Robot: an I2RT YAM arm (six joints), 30 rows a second.
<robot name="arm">
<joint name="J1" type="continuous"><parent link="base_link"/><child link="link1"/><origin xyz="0 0 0.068"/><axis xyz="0 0 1"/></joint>
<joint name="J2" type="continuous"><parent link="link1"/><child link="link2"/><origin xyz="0.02 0.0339 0.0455"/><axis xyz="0 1 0"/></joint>
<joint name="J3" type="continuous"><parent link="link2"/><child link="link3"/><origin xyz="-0.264 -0.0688 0"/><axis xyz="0 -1 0"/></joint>
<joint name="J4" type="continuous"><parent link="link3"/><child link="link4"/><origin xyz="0.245 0.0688 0.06"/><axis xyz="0 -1 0"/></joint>
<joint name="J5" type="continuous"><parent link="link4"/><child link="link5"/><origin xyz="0.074 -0.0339 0.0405"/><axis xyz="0 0 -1"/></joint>
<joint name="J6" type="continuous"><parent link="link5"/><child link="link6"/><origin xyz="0.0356 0 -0.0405"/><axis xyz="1 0 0"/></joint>
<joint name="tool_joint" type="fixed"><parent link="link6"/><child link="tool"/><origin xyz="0 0 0" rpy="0 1.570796 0"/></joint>
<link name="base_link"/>
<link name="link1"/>
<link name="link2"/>
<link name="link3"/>
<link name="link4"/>
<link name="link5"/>
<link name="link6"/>
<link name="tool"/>
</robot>
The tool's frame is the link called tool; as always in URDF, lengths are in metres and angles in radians. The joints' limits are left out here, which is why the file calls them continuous.
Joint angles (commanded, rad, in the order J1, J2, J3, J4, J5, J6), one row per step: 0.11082, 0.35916, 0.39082, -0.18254, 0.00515, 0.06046; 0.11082, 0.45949, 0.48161, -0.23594, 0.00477, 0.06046; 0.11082, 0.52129, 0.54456, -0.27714, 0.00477, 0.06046; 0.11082, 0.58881, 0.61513, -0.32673, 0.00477, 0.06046; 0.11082, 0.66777, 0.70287, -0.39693, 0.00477, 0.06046; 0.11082, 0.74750, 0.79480, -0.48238, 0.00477, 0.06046; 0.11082, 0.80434, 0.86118, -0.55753, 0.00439, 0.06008; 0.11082, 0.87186, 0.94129, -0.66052, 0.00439, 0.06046; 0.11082, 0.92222, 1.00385, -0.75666, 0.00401, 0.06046; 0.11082, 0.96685, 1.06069, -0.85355, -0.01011, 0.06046
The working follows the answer.
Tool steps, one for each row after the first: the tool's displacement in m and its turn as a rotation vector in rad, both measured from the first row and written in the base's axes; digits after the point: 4 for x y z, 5 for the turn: 0.0099, 0.0011, 0.0152, -0.00689, 0.06256, 0.00037; 0.0164, 0.0018, 0.0256, -0.01131, 0.10237, 0.00037; 0.0242, 0.0027, 0.0366, -0.01645, 0.14862, 0.00037; 0.0336, 0.0037, 0.0492, -0.02323, 0.20967, 0.00037; 0.0432, 0.0048, 0.0607, -0.03132, 0.28247, 0.00037; 0.0497, 0.0056, 0.0673, -0.03880, 0.34765, 0.00085; 0.0569, 0.0064, 0.0738, -0.04841, 0.43754, 0.00071; 0.0608, 0.0068, 0.0776, -0.05751, 0.52099, 0.00106; 0.0632, 0.0076, 0.0805, -0.06056, 0.60584, 0.01392
Tool pose at each row, in the base's axes (x y z in m, rotation vector in rad; rounded; the steps above come from the unrounded poses): 0.1234, 0.0136, 0.2575, -0.03957, 1.72275, 0.12226; 0.1333, 0.0147, 0.2727, -0.04154, 1.78568, 0.11892; 0.1398, 0.0154, 0.2831, -0.04261, 1.82572, 0.11651; 0.1476, 0.0163, 0.2941, -0.04386, 1.87224, 0.11362; 0.1570, 0.0173, 0.3067, -0.04551, 1.93364, 0.10968; 0.1667, 0.0184, 0.3183, -0.04749, 2.00685, 0.10477; 0.1732, 0.0191, 0.3249, -0.04989, 2.07241, 0.10033; 0.1803, 0.0199, 0.3314, -0.05194, 2.16276, 0.09393; 0.1843, 0.0204, 0.3352, -0.05442, 2.24663, 0.08786; 0.1866, 0.0211, 0.3380, -0.06379, 2.33162, 0.09741

